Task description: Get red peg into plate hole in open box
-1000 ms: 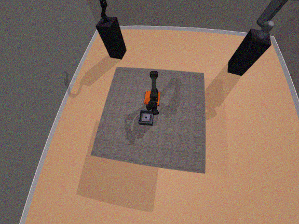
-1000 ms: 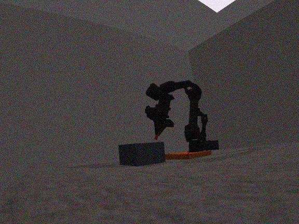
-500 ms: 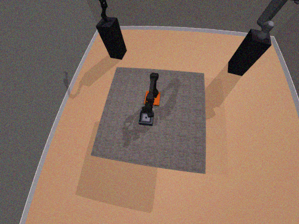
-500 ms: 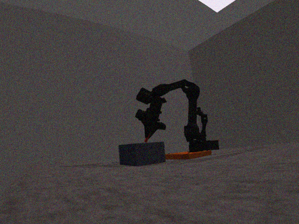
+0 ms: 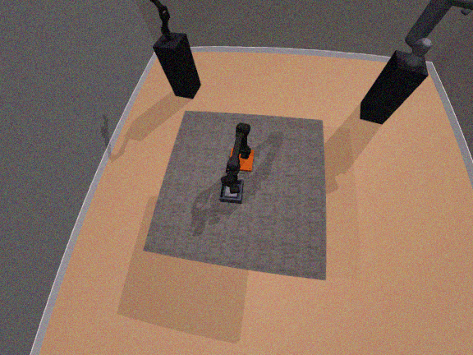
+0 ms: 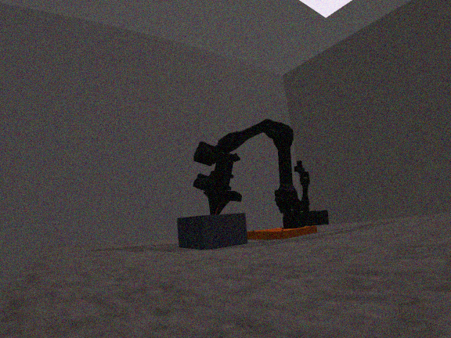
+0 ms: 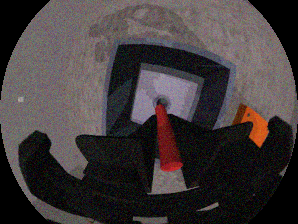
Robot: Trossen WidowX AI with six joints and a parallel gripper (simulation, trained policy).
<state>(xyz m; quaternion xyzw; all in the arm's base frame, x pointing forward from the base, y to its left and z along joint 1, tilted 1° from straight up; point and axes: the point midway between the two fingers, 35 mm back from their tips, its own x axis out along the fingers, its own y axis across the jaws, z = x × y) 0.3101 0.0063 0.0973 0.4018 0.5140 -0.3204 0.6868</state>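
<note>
The red peg is 1 cm behind my gripper tip and 2 cm above it. From my gripper tip the other things lie so: light plate 1 cm ahead, 1 cm to the right, 5 cm below; then dark box 1 cm ahead, 1 cm to the right, 7 cm below.
</note>
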